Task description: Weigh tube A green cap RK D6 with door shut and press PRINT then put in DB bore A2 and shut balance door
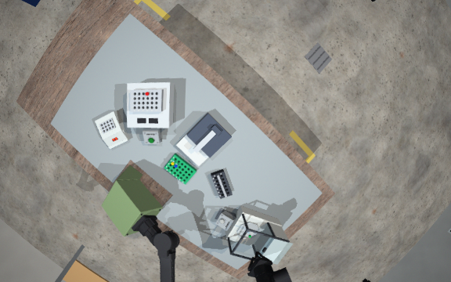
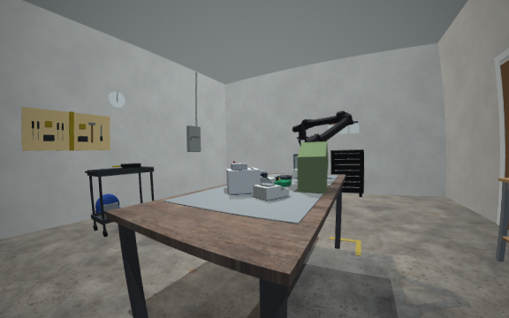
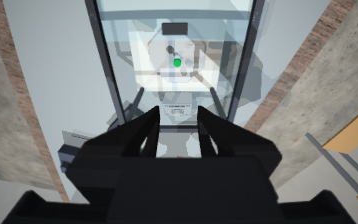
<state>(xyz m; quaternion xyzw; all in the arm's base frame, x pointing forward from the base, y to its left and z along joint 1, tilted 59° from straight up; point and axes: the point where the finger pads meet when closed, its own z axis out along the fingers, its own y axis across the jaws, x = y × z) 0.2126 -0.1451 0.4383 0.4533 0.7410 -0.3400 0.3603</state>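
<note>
My gripper is now 17 cm above the green-capped tube. The rest, counted from my hand: sliding door (3 cm ahead, 8 cm to the right, 7 cm below); white print key (5 cm behind, 14 cm to the left, 21 cm below); balance pan (20 cm below).
</note>
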